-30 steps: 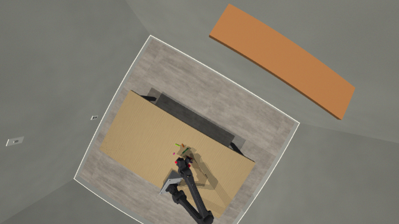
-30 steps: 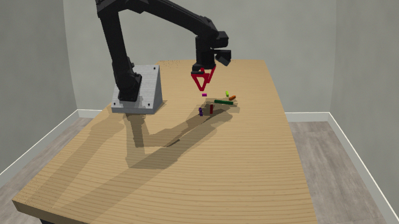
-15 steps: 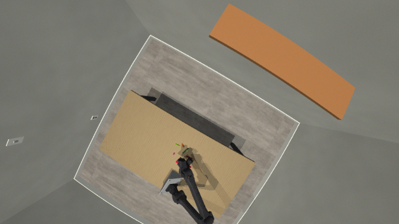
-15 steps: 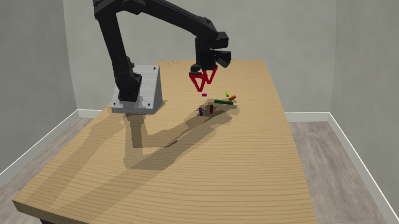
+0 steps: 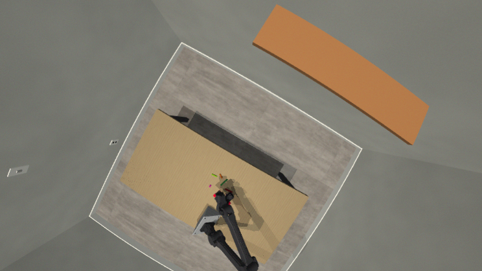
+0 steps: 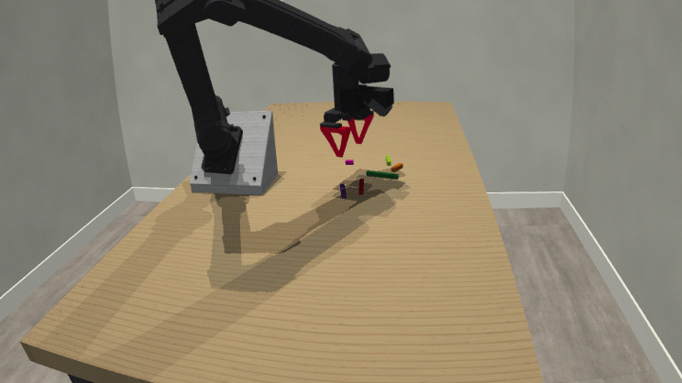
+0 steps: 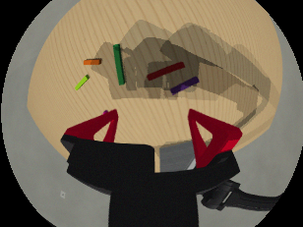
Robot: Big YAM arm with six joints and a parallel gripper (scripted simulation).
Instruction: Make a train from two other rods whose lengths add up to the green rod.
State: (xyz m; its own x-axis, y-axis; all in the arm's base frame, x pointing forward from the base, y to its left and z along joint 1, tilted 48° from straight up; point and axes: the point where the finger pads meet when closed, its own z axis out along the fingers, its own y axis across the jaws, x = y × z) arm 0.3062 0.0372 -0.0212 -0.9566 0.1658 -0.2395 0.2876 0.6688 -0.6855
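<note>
My hand is 10 mm past the purple rod, 60 mm to the left of it and 80 mm above it. Also, from my hand: red rod 30 mm ahead, 30 mm to the right, 80 mm below; then magenta rod 30 mm behind, 130 mm to the left, 80 mm below; then green rod 70 mm ahead, 40 mm to the left, 80 mm below.
</note>
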